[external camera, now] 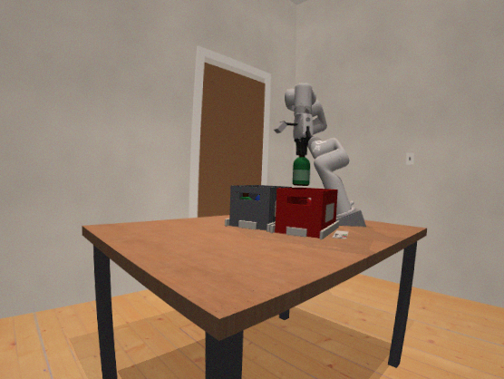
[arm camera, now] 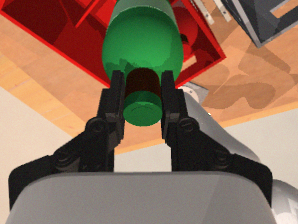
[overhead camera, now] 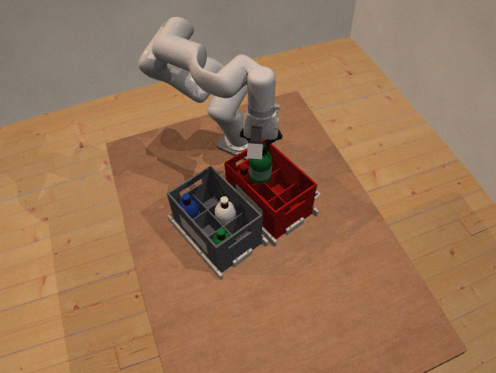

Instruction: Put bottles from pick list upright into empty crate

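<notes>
The green bottle is 70 mm below my hand. From my hand the other things lie so: white bottle 30 mm ahead, 140 mm to the right, 250 mm below; then red bottle 80 mm behind, 30 mm to the right, 250 mm below; then red crate 20 mm behind, 40 mm to the left, 250 mm below.
</notes>
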